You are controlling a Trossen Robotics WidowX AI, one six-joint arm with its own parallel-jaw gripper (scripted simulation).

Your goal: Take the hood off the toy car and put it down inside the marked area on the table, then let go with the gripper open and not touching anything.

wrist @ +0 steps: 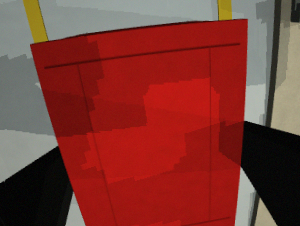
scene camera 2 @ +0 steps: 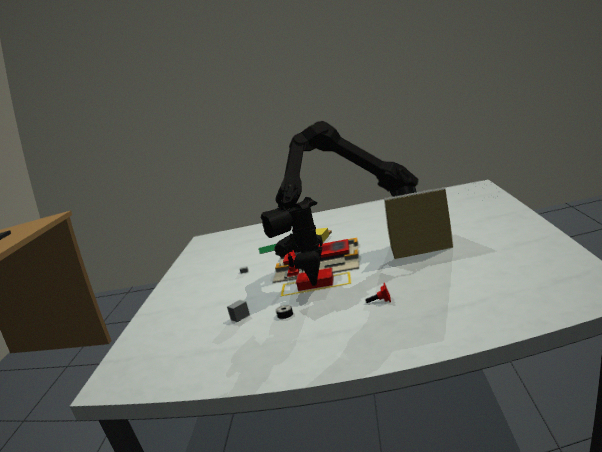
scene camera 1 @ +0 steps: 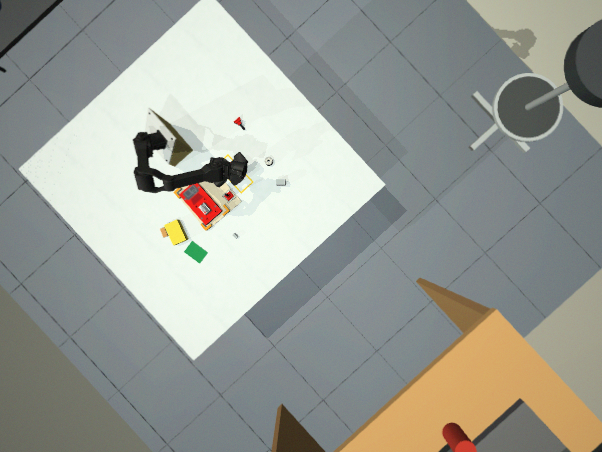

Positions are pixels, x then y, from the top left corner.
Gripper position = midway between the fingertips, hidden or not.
Labels:
The gripper (scene camera 2: 315, 280) carries a red hood (wrist: 150, 118).

